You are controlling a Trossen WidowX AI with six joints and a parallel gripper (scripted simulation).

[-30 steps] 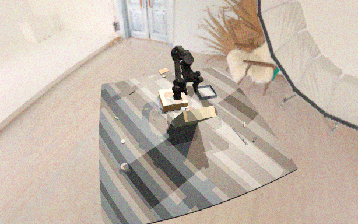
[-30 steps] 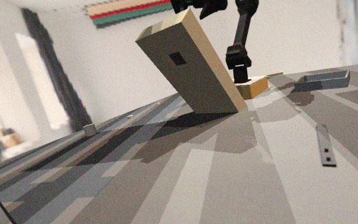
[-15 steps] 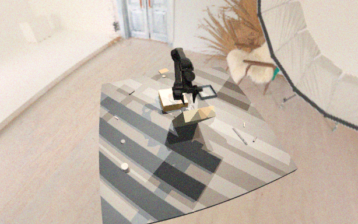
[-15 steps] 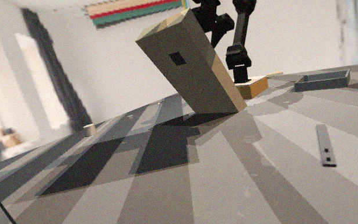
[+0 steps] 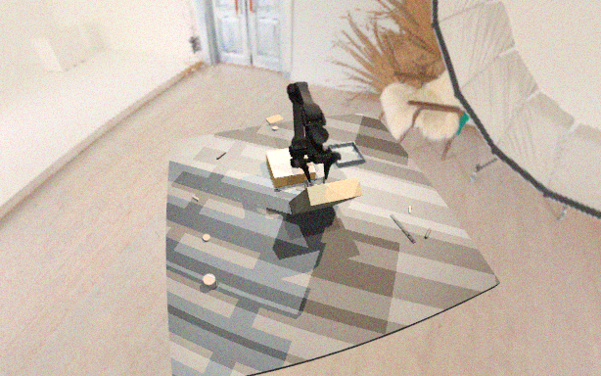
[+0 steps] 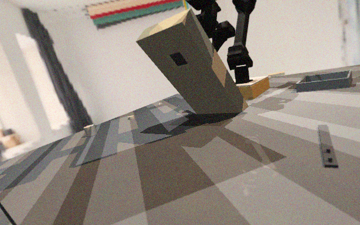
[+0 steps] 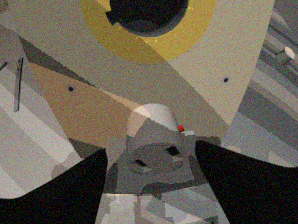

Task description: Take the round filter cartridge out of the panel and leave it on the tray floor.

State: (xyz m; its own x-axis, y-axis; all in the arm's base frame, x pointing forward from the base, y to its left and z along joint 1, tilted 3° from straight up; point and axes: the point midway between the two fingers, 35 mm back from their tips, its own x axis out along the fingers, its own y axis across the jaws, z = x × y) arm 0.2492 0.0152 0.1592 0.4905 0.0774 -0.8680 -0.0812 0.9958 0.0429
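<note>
My gripper tip is 2 cm above the grey filter cartridge and 1 cm short of it. The rest, counted from my gripper tip: tan service panel 5 cm ahead, 4 cm below; tray 34 cm behind, 26 cm to the left, 19 cm below.
</note>
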